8 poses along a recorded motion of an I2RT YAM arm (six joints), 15 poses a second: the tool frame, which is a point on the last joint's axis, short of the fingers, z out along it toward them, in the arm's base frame.
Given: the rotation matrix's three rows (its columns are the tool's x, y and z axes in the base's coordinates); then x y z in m. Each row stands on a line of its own.
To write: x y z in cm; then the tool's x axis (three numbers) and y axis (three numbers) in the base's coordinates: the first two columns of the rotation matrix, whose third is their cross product. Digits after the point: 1 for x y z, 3 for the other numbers.
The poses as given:
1:
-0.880 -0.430 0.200
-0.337 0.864 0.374
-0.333 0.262 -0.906
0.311 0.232 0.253
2:
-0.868 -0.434 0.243
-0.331 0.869 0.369
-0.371 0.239 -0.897
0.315 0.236 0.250
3:
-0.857 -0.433 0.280
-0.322 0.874 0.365
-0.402 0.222 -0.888
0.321 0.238 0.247
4:
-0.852 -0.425 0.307
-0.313 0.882 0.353
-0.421 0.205 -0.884
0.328 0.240 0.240
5:
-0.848 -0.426 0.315
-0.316 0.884 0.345
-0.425 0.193 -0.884
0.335 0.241 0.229
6:
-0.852 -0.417 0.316
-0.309 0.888 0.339
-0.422 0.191 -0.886
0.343 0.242 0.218
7:
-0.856 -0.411 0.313
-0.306 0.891 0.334
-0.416 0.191 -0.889
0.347 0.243 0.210
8:
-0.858 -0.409 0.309
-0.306 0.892 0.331
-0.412 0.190 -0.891
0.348 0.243 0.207
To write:
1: 31.1 23.2 25.3 -0.880 -0.337 -0.333 -0.430 0.864 0.262
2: 31.5 23.6 25.0 -0.868 -0.331 -0.371 -0.434 0.869 0.239
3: 32.1 23.8 24.7 -0.857 -0.322 -0.402 -0.433 0.874 0.222
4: 32.8 24.0 24.0 -0.852 -0.313 -0.421 -0.425 0.882 0.205
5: 33.5 24.1 22.9 -0.848 -0.316 -0.425 -0.426 0.884 0.193
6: 34.3 24.2 21.8 -0.852 -0.309 -0.422 -0.417 0.888 0.191
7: 34.7 24.3 21.0 -0.856 -0.306 -0.416 -0.411 0.891 0.191
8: 34.8 24.3 20.7 -0.858 -0.306 -0.412 -0.409 0.892 0.190
